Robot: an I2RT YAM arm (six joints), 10 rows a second.
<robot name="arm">
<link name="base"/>
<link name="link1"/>
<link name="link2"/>
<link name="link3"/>
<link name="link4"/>
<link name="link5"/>
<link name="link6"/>
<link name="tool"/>
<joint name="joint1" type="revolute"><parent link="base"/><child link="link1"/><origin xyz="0.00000 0.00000 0.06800"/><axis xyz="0 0 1"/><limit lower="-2.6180" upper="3.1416"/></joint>
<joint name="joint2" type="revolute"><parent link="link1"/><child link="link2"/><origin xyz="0.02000 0.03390 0.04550"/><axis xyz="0 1 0"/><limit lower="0.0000" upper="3.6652"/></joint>
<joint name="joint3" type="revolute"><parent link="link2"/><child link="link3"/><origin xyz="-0.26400 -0.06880 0.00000"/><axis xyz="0 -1 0"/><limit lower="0.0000" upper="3.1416"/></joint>
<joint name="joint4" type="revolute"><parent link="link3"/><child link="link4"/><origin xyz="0.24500 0.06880 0.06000"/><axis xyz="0 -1 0"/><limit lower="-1.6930" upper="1.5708"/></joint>
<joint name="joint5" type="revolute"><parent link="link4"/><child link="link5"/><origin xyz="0.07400 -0.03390 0.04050"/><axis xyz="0 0 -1"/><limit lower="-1.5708" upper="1.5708"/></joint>
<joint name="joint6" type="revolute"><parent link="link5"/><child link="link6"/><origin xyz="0.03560 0.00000 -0.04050"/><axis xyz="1 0 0"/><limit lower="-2.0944" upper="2.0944"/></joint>
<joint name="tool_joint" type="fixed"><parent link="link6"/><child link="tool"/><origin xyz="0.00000 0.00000 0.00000" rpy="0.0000 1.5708 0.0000"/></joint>
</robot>
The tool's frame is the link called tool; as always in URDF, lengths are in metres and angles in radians.
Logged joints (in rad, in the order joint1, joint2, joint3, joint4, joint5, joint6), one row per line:
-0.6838, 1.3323, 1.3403, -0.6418, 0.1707, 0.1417
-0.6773, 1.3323, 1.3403, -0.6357, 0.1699, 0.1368
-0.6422, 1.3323, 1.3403, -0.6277, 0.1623, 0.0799
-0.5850, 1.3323, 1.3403, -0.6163, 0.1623, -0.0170
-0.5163, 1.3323, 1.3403, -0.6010, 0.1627, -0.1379
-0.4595, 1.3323, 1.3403, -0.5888, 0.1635, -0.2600
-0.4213, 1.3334, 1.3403, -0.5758, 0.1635, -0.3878
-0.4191, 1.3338, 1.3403, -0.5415, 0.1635, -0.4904
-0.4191, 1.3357, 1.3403, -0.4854, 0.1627, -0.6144
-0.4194, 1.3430, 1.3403, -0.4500, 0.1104, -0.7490
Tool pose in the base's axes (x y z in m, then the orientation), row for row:
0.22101, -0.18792, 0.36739, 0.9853, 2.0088, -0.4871
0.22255, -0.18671, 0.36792, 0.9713, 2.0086, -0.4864
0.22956, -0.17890, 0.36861, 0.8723, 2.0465, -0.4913
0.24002, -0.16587, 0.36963, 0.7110, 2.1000, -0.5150
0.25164, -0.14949, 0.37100, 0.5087, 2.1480, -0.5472
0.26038, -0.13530, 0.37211, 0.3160, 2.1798, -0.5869
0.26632, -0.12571, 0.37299, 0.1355, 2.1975, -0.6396
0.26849, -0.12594, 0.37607, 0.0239, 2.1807, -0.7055
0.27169, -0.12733, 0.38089, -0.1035, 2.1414, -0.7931
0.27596, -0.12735, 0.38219, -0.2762, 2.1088, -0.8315
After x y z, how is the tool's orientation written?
As a rotation vector, in radians.
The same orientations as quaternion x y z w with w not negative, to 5 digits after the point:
0.39186, 0.79891, -0.19372, 0.41312
0.38680, 0.79988, -0.19370, 0.41599
0.34776, 0.81588, -0.19587, 0.41839
0.28358, 0.83758, -0.20541, 0.41935
0.20297, 0.85706, -0.21833, 0.42022
0.12595, 0.86880, -0.23392, 0.41785
0.05386, 0.87343, -0.25422, 0.41182
0.00950, 0.86686, -0.28045, 0.41209
-0.04120, 0.85235, -0.31568, 0.41491
-0.10999, 0.83978, -0.33112, 0.41597

